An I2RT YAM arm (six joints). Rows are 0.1 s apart.
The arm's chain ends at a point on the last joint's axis. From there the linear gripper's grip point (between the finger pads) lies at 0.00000 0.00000 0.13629 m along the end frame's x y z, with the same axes.
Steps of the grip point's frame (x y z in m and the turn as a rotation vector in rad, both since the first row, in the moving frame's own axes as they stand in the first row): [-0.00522, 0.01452, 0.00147, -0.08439, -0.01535, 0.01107]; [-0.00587, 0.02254, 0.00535, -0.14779, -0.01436, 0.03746]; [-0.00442, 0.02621, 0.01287, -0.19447, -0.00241, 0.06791]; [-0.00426, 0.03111, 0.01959, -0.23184, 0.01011, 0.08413]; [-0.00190, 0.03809, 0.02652, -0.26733, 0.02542, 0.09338]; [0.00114, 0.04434, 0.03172, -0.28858, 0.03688, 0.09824]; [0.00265, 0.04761, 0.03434, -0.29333, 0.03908, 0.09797]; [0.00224, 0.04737, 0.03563, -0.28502, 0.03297, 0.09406]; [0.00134, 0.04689, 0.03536, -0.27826, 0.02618, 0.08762]
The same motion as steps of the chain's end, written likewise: [-0.00307, 0.00304, 0.00197, -0.08439, -0.01535, 0.01107]; [-0.00354, 0.00251, 0.00685, -0.14779, -0.01436, 0.03746]; [-0.00320, -0.00010, 0.01544, -0.19447, -0.00241, 0.06791]; [-0.00430, -0.00023, 0.02324, -0.23184, 0.01011, 0.08413]; [-0.00363, 0.00198, 0.03140, -0.26733, 0.02542, 0.09338]; [-0.00189, 0.00538, 0.03744, -0.28858, 0.03688, 0.09824]; [-0.00065, 0.00802, 0.04026, -0.29333, 0.03908, 0.09797]; [-0.00037, 0.00890, 0.04120, -0.28502, 0.03297, 0.09406]; [-0.00053, 0.00935, 0.04065, -0.27826, 0.02618, 0.08762]
